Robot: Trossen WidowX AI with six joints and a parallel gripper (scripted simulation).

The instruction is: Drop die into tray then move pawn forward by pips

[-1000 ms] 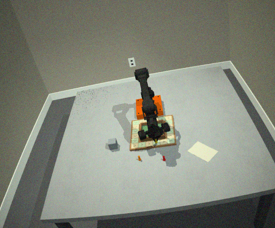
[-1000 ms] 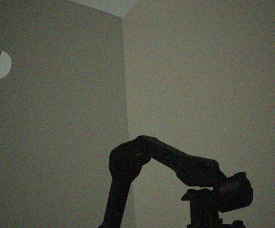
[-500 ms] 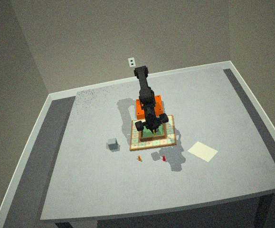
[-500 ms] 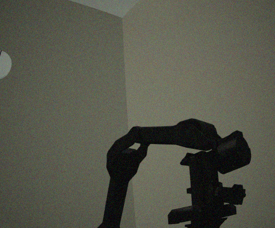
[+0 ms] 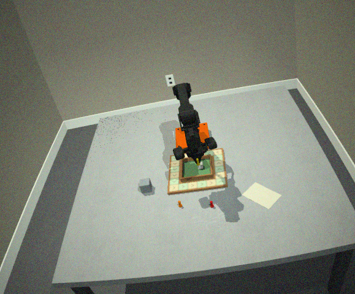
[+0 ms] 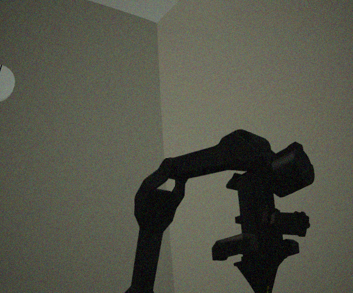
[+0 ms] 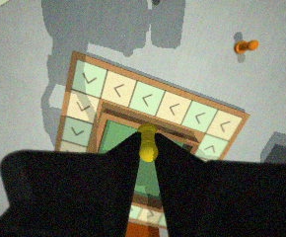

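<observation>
Right now the white die is 120 mm behind my gripper tip, 30 mm to the right of it and 120 mm below it. Also, from my gripper tip: green tray (110 mm behind, 40 mm to the right, 140 mm below); then red pawn (130 mm ahead, 60 mm to the left, 130 mm below); then yellow pawn (10 mm above).
</observation>
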